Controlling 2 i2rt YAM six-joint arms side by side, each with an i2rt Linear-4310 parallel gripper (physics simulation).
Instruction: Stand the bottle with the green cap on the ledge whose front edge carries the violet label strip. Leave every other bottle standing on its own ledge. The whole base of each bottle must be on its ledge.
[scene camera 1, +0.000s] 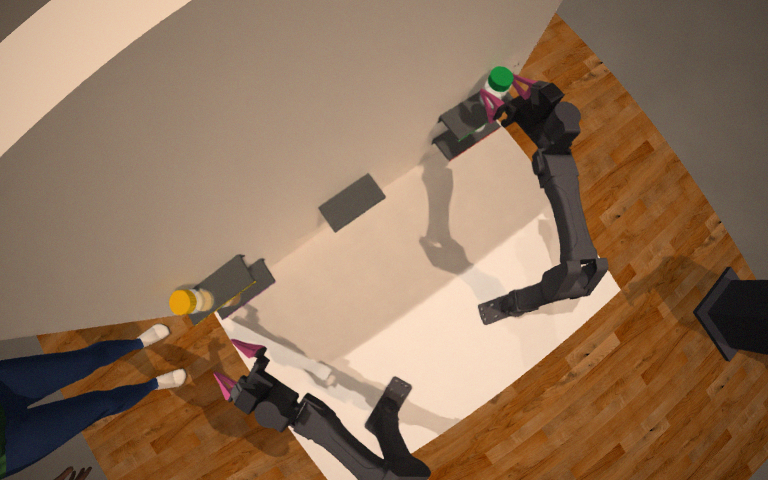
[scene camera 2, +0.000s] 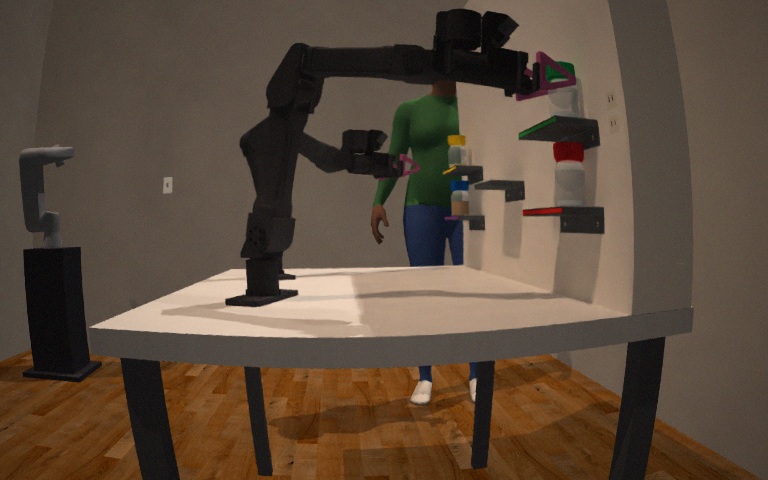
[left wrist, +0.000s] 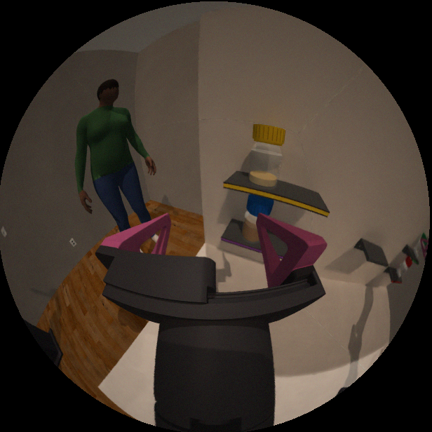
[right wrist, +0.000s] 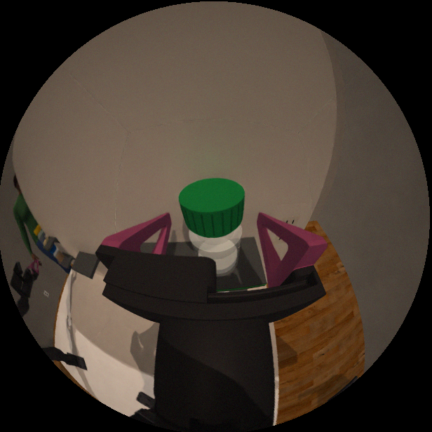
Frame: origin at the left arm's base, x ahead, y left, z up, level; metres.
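Seen in the pictures: left gripper, fingertip midpoint: (scene camera 1: 222, 356) (scene camera 2: 411, 169); right gripper, fingertip midpoint: (scene camera 1: 495, 82) (scene camera 2: 565, 85); left arm's base at its link origin: (scene camera 1: 387, 406); right arm's base at its link origin: (scene camera 1: 508, 305) (scene camera 2: 263, 299).
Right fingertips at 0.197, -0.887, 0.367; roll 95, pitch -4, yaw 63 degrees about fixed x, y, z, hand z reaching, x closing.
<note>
Pixels of each thing's top centre, then the offset from my right fingertips to it, as dx, dy, dz. "pt": a spot on its surface instead.
- green-capped bottle at its top centre: (scene camera 2: 559, 65) (scene camera 1: 502, 75) -0.007, +0.003, +0.035
- upper ledge with the green strip, top centre: (scene camera 2: 555, 126) (scene camera 1: 479, 108) +0.005, +0.041, -0.070
- blue-capped bottle at its top centre: (scene camera 2: 459, 181) +0.362, +0.791, -0.105
- yellow-capped bottle at its top centre: (scene camera 1: 179, 302) (scene camera 2: 456, 136) +0.362, +0.796, +0.035
- yellow-strip ledge at its top centre: (scene camera 1: 215, 290) (scene camera 2: 462, 168) +0.351, +0.762, -0.070
- red-capped bottle at its top centre: (scene camera 2: 568, 144) -0.005, +0.006, -0.105
- red-strip ledge at a spot on its surface: (scene camera 2: 589, 213) pt -0.028, -0.053, -0.220
- bare ledge at its top centre: (scene camera 2: 498, 182) (scene camera 1: 351, 202) +0.178, +0.402, -0.140
The green-capped bottle (scene camera 1: 500, 79) (scene camera 2: 563, 103) (right wrist: 212, 200) stands upright on the upper ledge with the green strip (scene camera 1: 461, 120) (scene camera 2: 572, 129) (right wrist: 251, 260). My right gripper (scene camera 1: 498, 84) (scene camera 2: 563, 82) (right wrist: 213, 217) is open, one finger on each side of this bottle near cap and neck height. The violet-strip ledge (scene camera 1: 266, 276) (scene camera 2: 476, 221) (left wrist: 232, 231) is the lower one beside the person. A blue-capped bottle (scene camera 2: 459, 199) (left wrist: 260, 205) stands on it. My left gripper (scene camera 1: 224, 357) (left wrist: 213, 217) is open and empty, in front of the violet and yellow ledges.
A yellow-capped bottle (scene camera 1: 182, 302) (scene camera 2: 456, 151) (left wrist: 268, 135) stands on the yellow-strip ledge (scene camera 1: 226, 278) (left wrist: 302, 197), above the violet one. A red-capped bottle (scene camera 2: 568, 172) stands on the red-strip ledge (scene camera 2: 589, 213) below the green one. A bare ledge (scene camera 1: 352, 202) (scene camera 2: 501, 184) (left wrist: 371, 251) sits between both pairs.
</note>
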